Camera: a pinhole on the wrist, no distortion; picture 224 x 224 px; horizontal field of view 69.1 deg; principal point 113.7 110.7 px. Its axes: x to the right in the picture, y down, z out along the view. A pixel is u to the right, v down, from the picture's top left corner.
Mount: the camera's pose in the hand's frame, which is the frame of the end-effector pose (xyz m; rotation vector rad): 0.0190 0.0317 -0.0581 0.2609 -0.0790 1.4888
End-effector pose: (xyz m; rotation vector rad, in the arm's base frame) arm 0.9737 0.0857 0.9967 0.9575 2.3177 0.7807
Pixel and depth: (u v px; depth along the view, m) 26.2 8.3 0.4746
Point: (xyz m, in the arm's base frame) 0.8034 0.2410 0.4702
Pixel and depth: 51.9 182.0 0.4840
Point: 1.2139 -0.0476 0.5900
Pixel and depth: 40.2 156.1 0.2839
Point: 1.0570 0.0295 0.7639
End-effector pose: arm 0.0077 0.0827 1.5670 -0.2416 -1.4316 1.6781
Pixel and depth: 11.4 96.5 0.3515
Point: -0.0534 -0.0465 1.8944
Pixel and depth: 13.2 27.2 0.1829
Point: -0.0568 0.1039 1.7479
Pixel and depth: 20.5 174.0 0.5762
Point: 0.0082 -0.3829 1.9966
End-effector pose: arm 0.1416 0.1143 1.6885 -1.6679 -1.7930 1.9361
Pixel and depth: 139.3 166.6 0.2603
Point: 0.0254 -0.0663 1.6498
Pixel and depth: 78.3 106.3 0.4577
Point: -0.2344 -0.0385 1.6786
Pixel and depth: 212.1 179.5 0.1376
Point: 0.1329 0.0044 1.6142
